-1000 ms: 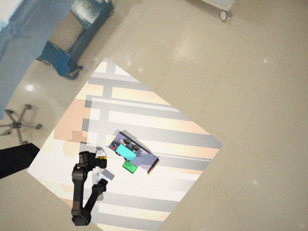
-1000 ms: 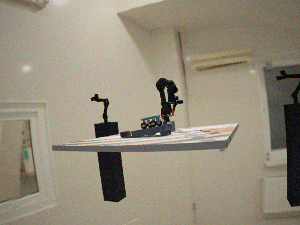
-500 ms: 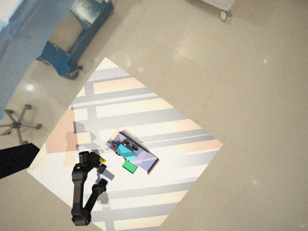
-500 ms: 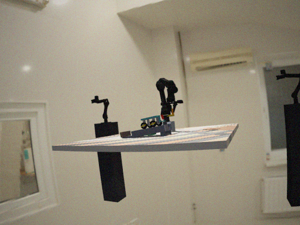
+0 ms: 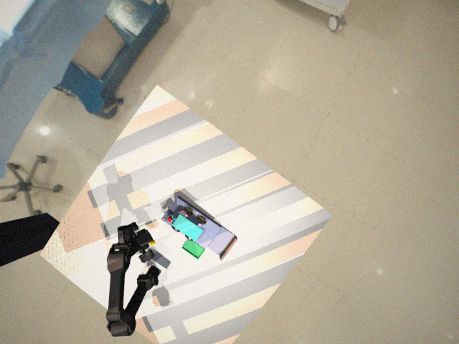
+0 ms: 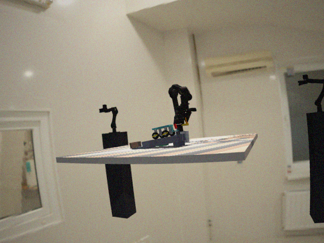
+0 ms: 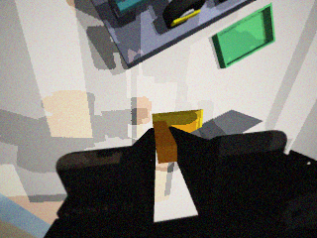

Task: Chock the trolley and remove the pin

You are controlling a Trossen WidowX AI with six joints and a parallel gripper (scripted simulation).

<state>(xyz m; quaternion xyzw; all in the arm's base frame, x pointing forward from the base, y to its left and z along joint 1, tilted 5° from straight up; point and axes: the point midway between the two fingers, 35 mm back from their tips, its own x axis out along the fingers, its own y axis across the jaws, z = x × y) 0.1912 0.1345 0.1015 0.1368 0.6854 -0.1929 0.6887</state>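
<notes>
Right now my gripper tip is 10 mm past the yellow chock, 20 mm to the left of it and 10 mm above it. From my gripper tip the other things lie so: grey ramp (150 mm ahead, 150 mm to the right, 130 mm below); red-headed stop pin (130 mm ahead, 40 mm to the right, 50 mm below); trolley (150 mm ahead, 140 mm to the right, 60 mm below).
</notes>
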